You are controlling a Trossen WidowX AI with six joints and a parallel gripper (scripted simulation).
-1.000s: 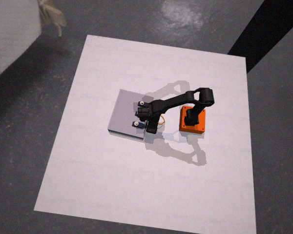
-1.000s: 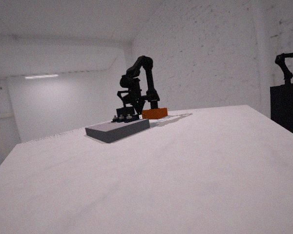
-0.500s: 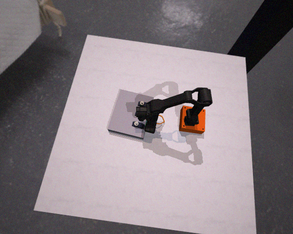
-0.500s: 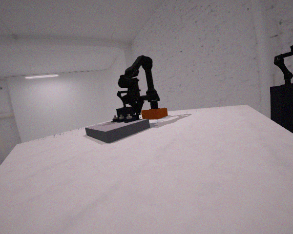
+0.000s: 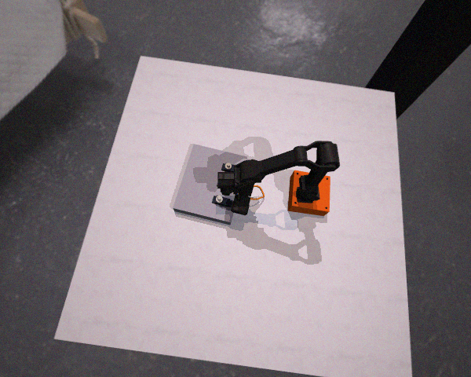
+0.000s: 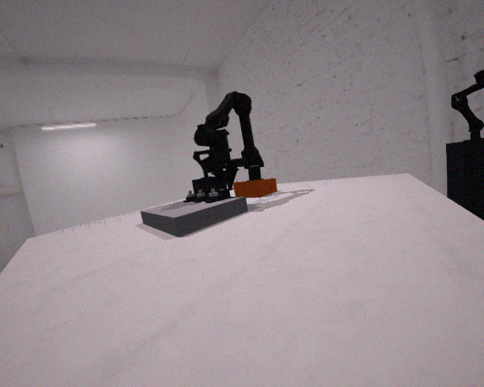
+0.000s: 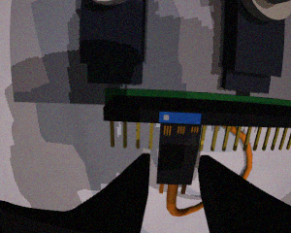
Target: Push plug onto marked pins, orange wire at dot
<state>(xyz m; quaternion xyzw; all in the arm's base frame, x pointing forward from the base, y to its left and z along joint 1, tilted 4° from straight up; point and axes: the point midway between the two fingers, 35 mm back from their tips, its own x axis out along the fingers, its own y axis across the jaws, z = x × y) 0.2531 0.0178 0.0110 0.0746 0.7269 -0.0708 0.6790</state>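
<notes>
Now: the blue mark 2 cm ahead of my gripper tip and 1 cm to the right of it. From my gripper tip the other things lie so: grey holder: 17 cm ahead, 8 cm to the right, 5 cm below.
</notes>
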